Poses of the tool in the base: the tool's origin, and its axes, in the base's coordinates. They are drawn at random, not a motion.
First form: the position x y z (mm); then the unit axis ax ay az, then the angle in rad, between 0 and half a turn.
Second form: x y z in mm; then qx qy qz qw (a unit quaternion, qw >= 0). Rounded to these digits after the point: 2 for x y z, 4 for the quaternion.
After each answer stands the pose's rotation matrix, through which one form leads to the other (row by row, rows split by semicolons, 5 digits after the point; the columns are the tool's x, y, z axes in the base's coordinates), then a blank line. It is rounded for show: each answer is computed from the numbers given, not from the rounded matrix.
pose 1, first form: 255.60 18.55 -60.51 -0.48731 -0.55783 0.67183 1.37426
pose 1, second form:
255.60 18.55 -60.51 -0.3091 -0.3538 0.4262 0.7731
0.38637 -0.44014 -0.81055; 0.87765 0.44568 0.17634; 0.28363 -0.77951 0.55849

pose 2, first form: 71.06 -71.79 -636.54 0.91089 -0.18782 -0.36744 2.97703
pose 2, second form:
71.06 -71.79 -636.54 0.9078 -0.1872 -0.3662 0.0822
0.66173 -0.27966 -0.69564; -0.40005 -0.91641 -0.01213; -0.63410 0.28631 -0.71829

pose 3, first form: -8.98 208.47 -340.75 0.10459 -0.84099 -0.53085 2.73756
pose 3, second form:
-8.98 208.47 -340.75 0.1025 -0.8239 -0.5201 0.2006
-0.89849 0.03986 -0.43719; -0.37753 0.43809 0.81581; 0.22404 0.89805 -0.37857

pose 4, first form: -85.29 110.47 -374.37 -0.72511 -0.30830 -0.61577 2.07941
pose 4, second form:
-85.29 110.47 -374.37 -0.6252 -0.2658 -0.5309 0.5065
0.29485 0.87024 0.39465; -0.20541 -0.34563 0.91561; 0.93320 -0.35104 0.07685

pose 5, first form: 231.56 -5.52 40.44 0.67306 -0.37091 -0.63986 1.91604
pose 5, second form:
231.56 -5.52 40.44 0.5506 -0.3034 -0.5234 0.5751
0.26789 0.26797 -0.92543; -0.93623 -0.15429 -0.31570; -0.22739 0.95099 0.20955

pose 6, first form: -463.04 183.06 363.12 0.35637 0.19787 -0.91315 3.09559
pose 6, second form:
-463.04 183.06 363.12 0.3563 0.1978 -0.9129 0.0230
-0.74508 0.18295 -0.64140; 0.09896 -0.92068 -0.37757; -0.65960 -0.34479 0.66787

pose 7, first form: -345.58 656.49 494.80 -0.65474 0.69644 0.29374 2.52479
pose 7, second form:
-345.58 656.49 494.80 -0.6239 0.6636 0.2799 0.3035
-0.03735 -0.99786 0.05363; -0.65805 0.06495 0.75017; -0.75205 -0.00727 -0.65906

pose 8, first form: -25.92 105.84 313.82 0.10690 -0.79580 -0.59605 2.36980
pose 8, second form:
-25.92 105.84 313.82 0.0990 -0.7373 -0.5522 0.3764
-0.69704 0.26966 -0.66439; -0.56174 0.37050 0.73972; 0.44563 0.88883 -0.10677

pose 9, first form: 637.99 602.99 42.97 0.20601 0.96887 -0.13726 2.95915
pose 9, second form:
637.99 602.99 42.97 0.2052 0.9648 -0.1367 0.0911
-0.89923 0.42079 0.11970; 0.37098 0.87845 -0.30115; -0.23187 -0.22639 -0.94604

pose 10, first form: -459.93 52.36 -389.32 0.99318 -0.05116 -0.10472 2.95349
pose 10, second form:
-459.93 52.36 -389.32 0.9888 -0.0509 -0.1043 0.0939
0.97307 -0.08114 -0.21575; -0.12031 -0.97717 -0.17510; -0.19661 0.19634 -0.96062

